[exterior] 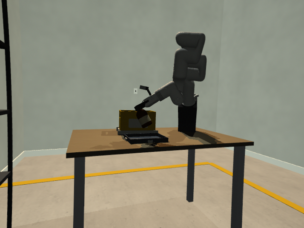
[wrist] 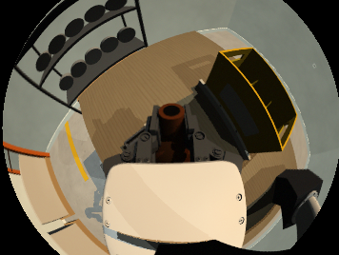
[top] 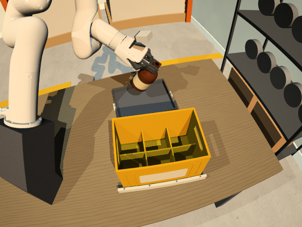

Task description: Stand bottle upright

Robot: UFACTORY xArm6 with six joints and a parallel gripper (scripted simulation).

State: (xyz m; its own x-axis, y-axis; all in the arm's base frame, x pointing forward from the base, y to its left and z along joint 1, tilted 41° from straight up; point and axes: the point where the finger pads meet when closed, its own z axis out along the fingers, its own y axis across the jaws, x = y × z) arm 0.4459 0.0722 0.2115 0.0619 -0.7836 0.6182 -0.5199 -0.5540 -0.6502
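The brown bottle is 20 mm behind my hand, 10 mm to the left of it and 50 mm below it. The rest, counted from my hand: dark grey tray: 50 mm behind, 20 mm to the left, 200 mm below; yellow crate: 60 mm behind, 280 mm to the right, 130 mm below.
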